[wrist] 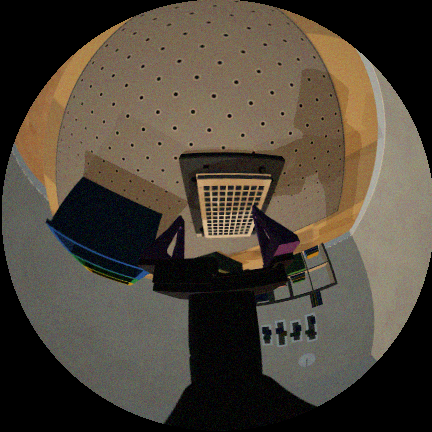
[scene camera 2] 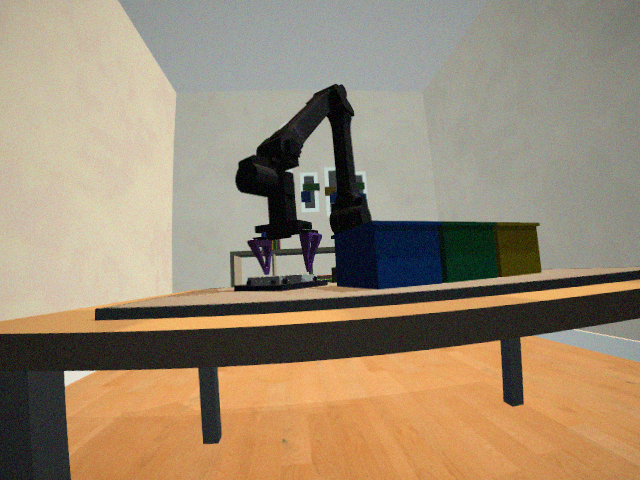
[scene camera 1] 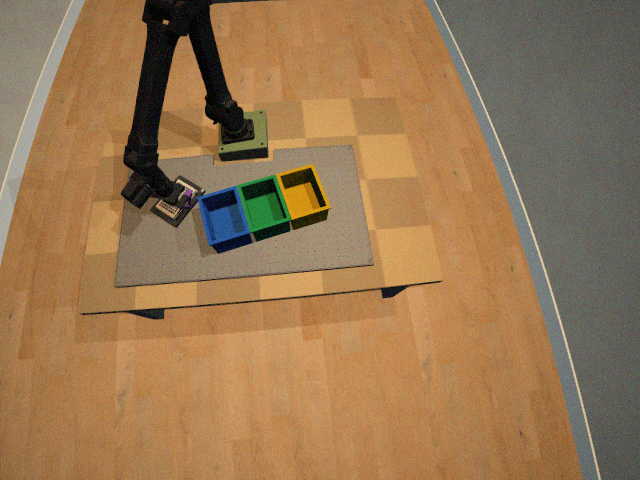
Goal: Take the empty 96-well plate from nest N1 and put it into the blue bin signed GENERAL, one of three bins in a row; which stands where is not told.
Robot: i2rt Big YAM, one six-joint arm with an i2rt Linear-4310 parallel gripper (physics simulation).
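Pixels of known places: gripper, fingertip midpoint: point(wrist: 216, 213) point(scene camera 2: 287, 273) point(scene camera 1: 177, 202); arm's base, origin of the base link: point(scene camera 1: 237, 132).
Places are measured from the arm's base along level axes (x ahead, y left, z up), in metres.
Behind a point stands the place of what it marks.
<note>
The pale 96-well plate point(scene camera 1: 168, 208) @[x 0.262, y -0.259, z -0.019 m] point(scene camera 2: 289, 280) @[x 0.278, y -0.223, z -0.030 m] point(wrist: 230, 210) @[x 0.233, y -0.239, z -0.021 m] lies flat in a dark nest point(scene camera 1: 176, 222) @[x 0.311, y -0.237, z -0.035 m] point(scene camera 2: 248, 287) @[x 0.275, y -0.301, z -0.039 m] point(wrist: 189, 190) @[x 0.287, y -0.215, z -0.035 m] left of the bins. No N1 label is readable. My gripper point(scene camera 2: 288, 272) @[x 0.247, y -0.225, z -0.016 m] point(wrist: 216, 213) @[x 0.247, y -0.225, z -0.016 m] is open, with its purple fingers pointing down and their tips a little above the plate, apart from each other with nothing between them. In scene camera 1 the wrist hides part of the plate. The blue bin point(scene camera 1: 224, 219) @[x 0.323, y -0.074, z -0.040 m] point(scene camera 2: 408, 253) @[x 0.429, y -0.048, z 0.004 m] point(wrist: 110, 215) @[x 0.356, y -0.118, z -0.005 m] stands right of the nest in scene camera 1, nearest to it of the three. The GENERAL sign is not readable.
The green bin point(scene camera 1: 263, 206) @[x 0.294, y 0.061, z -0.041 m] point(scene camera 2: 467, 253) @[x 0.408, y 0.072, z -0.001 m] stands in the middle of the row and the yellow bin point(scene camera 1: 300, 198) @[x 0.283, y 0.191, z -0.041 m] point(scene camera 2: 516, 250) @[x 0.386, y 0.198, z 0.000 m] at its far end. All stand on a grey perforated board point(scene camera 1: 310, 248) @[x 0.466, y 0.197, z -0.046 m]. The arm's green base block point(scene camera 1: 261, 129) @[x 0.004, y 0.087, z 0.007 m] is behind the bins.
</note>
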